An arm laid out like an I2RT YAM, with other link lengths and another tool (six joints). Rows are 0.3 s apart.
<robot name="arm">
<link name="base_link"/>
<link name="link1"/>
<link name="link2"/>
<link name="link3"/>
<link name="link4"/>
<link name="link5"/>
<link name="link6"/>
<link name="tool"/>
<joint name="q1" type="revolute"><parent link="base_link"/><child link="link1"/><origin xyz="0 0 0.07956" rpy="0 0 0"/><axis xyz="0 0 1"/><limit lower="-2.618" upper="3.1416"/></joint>
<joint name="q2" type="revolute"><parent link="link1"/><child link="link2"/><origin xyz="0.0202 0.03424 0.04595" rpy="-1.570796 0 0"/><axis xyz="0 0 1"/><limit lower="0" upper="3.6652"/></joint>
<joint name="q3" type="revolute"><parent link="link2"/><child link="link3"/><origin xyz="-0.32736 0 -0.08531" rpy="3.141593 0 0"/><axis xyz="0 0 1"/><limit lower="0" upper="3.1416"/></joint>
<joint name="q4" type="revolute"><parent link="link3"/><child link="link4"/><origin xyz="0.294 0.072 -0.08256" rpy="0 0 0"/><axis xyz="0 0 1"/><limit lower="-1.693" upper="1.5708"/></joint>
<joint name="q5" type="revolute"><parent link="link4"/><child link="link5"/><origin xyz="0.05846 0.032 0.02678" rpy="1.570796 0 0"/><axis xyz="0 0 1"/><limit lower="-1.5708" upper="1.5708"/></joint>
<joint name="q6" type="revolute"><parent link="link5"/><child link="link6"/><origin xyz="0.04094 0 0.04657" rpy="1.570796 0 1.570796"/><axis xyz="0 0 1"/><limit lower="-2.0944" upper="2.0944"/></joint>
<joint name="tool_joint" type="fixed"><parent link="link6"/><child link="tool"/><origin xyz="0.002 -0.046 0.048" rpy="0 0.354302 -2.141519"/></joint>
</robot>
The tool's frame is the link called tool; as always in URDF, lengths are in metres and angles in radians.
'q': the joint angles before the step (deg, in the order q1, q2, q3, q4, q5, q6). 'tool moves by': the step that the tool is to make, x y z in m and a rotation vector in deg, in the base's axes. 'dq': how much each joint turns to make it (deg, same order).
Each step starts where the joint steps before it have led.
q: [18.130, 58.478, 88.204, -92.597, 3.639, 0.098]
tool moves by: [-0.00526, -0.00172, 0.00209, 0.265, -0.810, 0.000]
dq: [0.002, -0.853, -0.001, 0.000, 0.001, 0.001]
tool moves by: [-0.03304, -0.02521, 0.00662, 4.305, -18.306, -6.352]
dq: [-6.137, -12.501, -8.742, 15.037, 0.638, -0.149]
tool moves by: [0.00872, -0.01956, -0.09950, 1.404, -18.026, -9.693]
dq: [-8.265, -18.360, -33.070, 32.744, 1.834, -0.047]
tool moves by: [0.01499, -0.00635, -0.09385, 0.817, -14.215, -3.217]
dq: [-2.293, -11.233, -26.206, 29.156, 0.833, 0.459]
